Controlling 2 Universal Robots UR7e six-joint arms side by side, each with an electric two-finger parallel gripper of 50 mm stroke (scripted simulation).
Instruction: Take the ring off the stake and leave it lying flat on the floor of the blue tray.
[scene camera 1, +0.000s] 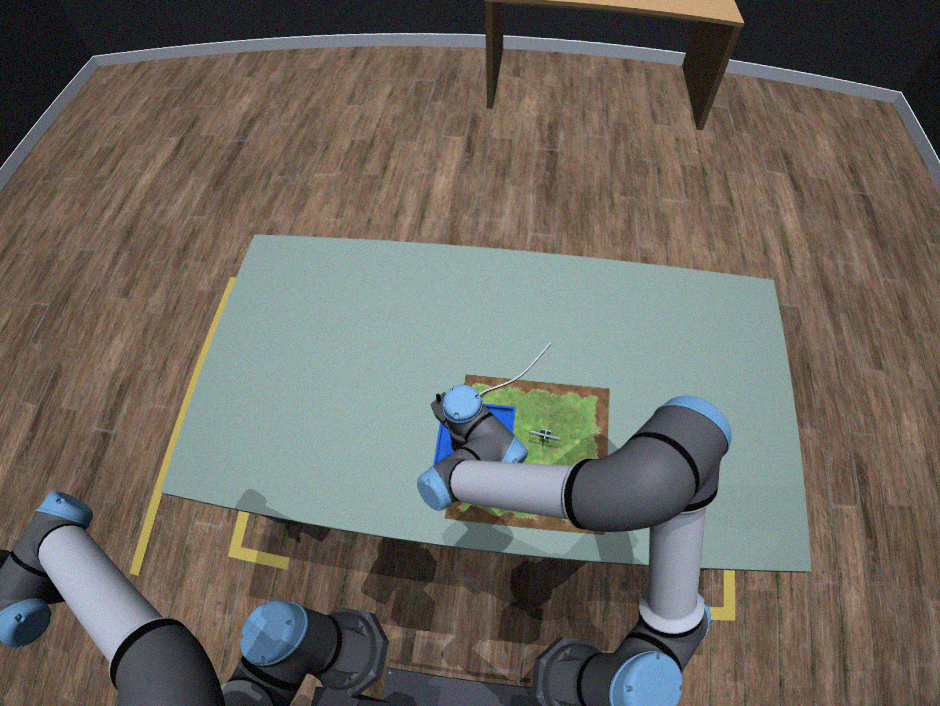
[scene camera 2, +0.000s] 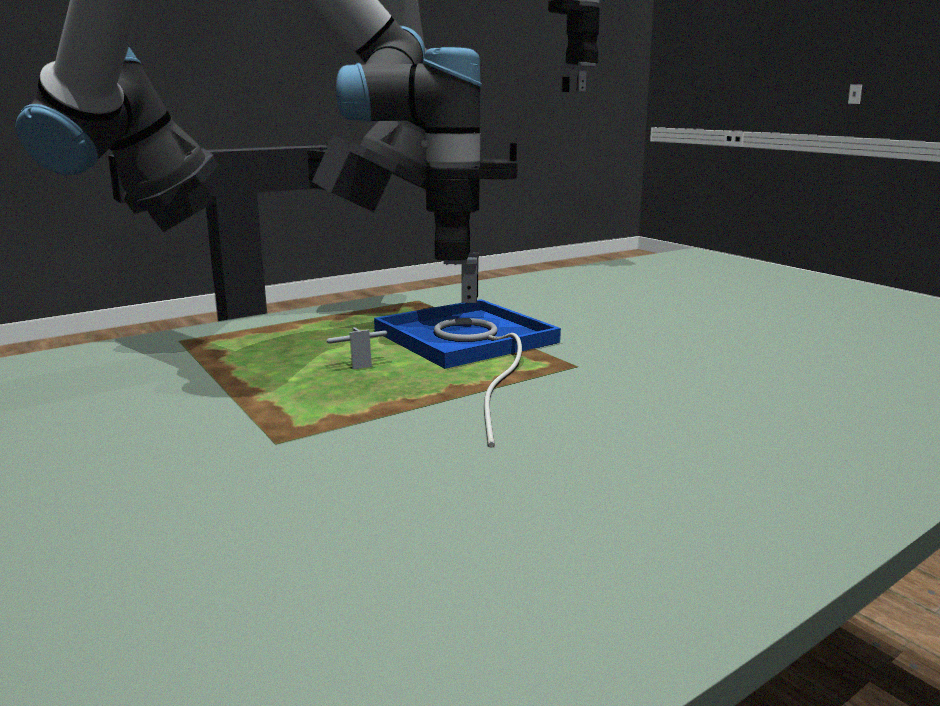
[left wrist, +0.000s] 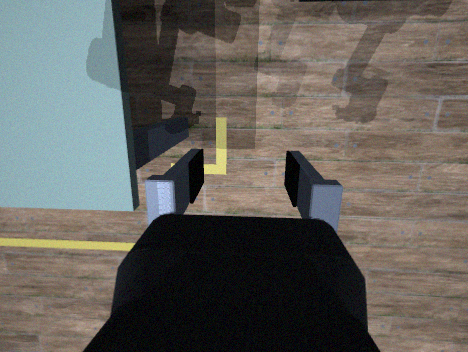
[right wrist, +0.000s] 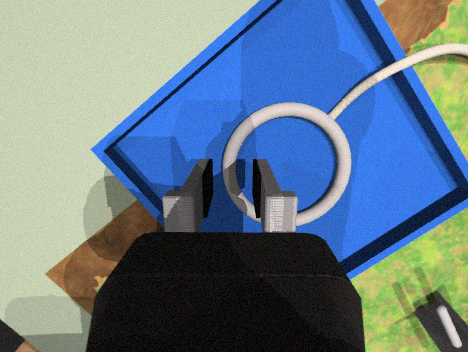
Observation:
In view: my left gripper (scene camera 2: 572, 91), my right gripper (scene camera 2: 469, 299), a blue tray (scene camera 2: 414, 330) and a grey ring (scene camera 2: 458, 321).
The blue tray shows as well in scene camera 1 (scene camera 1: 443, 448) and in the right wrist view (right wrist: 260, 60). The grey ring is seen too in the right wrist view (right wrist: 285, 109). My left gripper also shows in the left wrist view (left wrist: 244, 167). The left wrist view does not show the blue tray: it is out of frame. The left wrist view does not show the grey ring: it is out of frame.

